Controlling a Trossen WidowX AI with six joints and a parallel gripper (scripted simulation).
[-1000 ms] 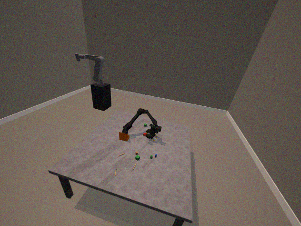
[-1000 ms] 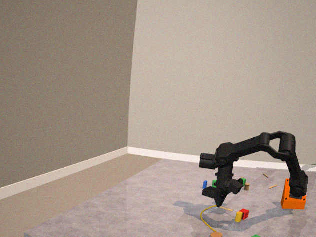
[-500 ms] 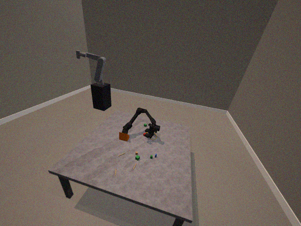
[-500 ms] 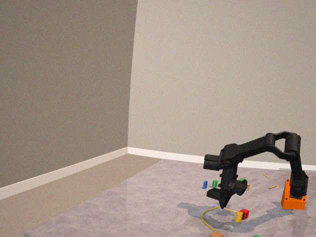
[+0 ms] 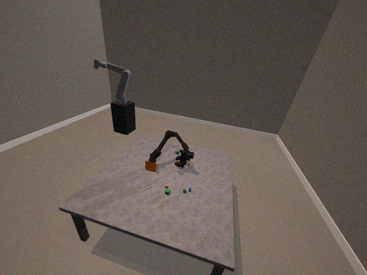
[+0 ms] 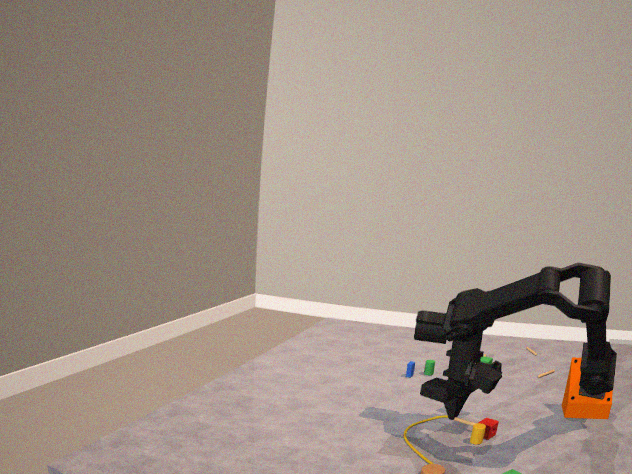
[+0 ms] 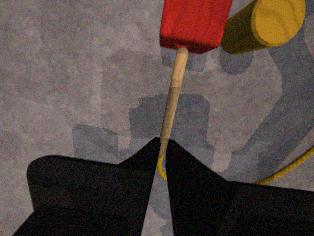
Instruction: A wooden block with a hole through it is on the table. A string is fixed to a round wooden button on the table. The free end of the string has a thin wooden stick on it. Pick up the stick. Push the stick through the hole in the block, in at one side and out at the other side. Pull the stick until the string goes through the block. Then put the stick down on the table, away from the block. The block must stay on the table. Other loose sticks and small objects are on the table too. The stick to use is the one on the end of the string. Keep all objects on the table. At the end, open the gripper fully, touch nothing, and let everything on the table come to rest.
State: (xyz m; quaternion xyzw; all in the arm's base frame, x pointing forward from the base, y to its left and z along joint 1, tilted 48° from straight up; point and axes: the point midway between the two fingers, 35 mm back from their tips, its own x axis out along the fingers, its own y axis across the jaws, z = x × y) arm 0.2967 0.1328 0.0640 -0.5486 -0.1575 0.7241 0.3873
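Now: gripper tip 80 mm past the red block and 30 mm to the right of it. From my gripper tip the other things lie so: round wooden button 20 mm behind, 220 mm to the left, 10 mm below; then thin wooden stick 10 mm behind, 10 mm to the left; then yellow cylinder 60 mm behind, 70 mm to the left.
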